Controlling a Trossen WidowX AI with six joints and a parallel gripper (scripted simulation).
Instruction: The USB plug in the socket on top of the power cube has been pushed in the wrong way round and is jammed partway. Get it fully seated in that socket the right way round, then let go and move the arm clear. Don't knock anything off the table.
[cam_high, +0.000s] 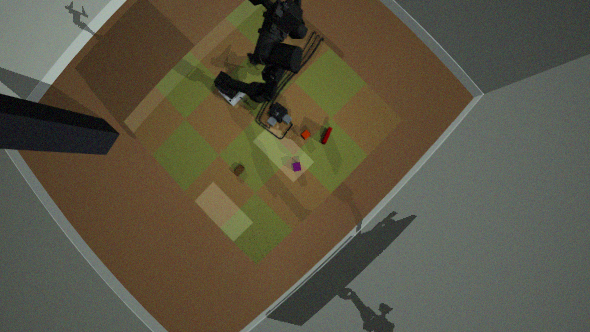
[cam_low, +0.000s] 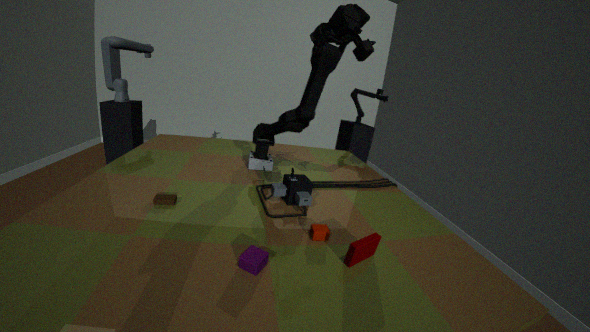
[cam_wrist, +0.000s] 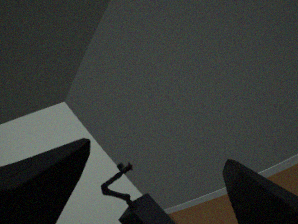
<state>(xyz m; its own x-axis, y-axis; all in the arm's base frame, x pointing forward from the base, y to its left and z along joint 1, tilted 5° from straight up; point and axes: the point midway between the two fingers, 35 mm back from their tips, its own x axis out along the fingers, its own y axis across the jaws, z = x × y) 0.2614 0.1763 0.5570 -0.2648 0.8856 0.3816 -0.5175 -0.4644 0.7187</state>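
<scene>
Right now the metal USB plug is 40 mm ahead of my gripper tip, 200 mm to the right of it and 500 mm below it. Also, from my gripper tip: purple block: 320 mm ahead, 360 mm to the right, 580 mm below; then orange block: 240 mm ahead, 180 mm to the right, 580 mm below; then red block: 340 mm ahead, 110 mm to the right, 560 mm below.
</scene>
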